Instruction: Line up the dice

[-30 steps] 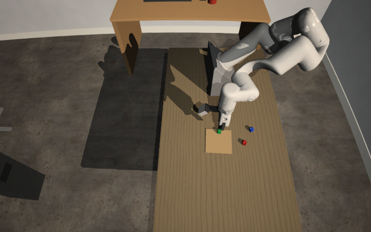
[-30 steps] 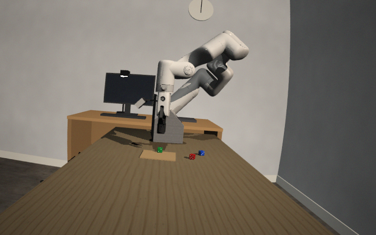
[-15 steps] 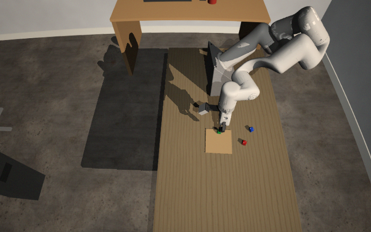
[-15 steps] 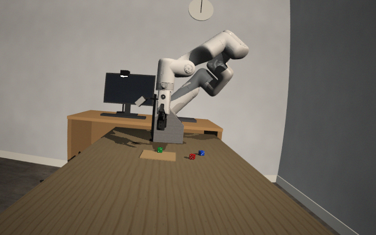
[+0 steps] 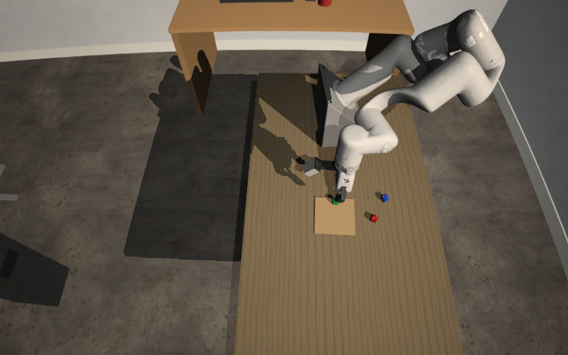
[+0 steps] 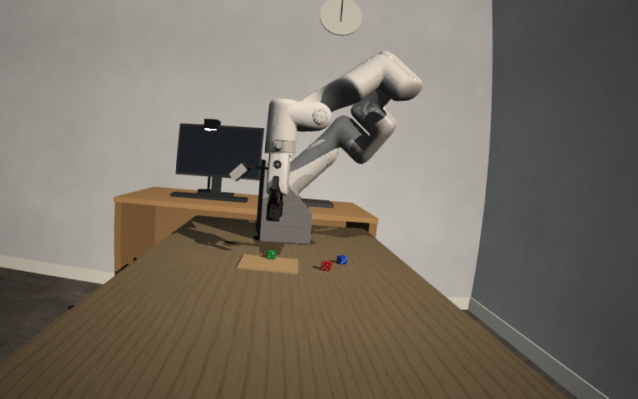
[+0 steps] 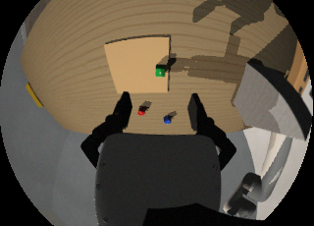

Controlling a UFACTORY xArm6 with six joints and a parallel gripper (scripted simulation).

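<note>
The blue die is 3 cm behind my hand, 18 cm to the left of it and 11 cm below it. Round my hand: red die (5 cm ahead, 14 cm to the left, 11 cm below); green die (10 cm below); tan mat (5 cm ahead, 11 cm below).
</note>
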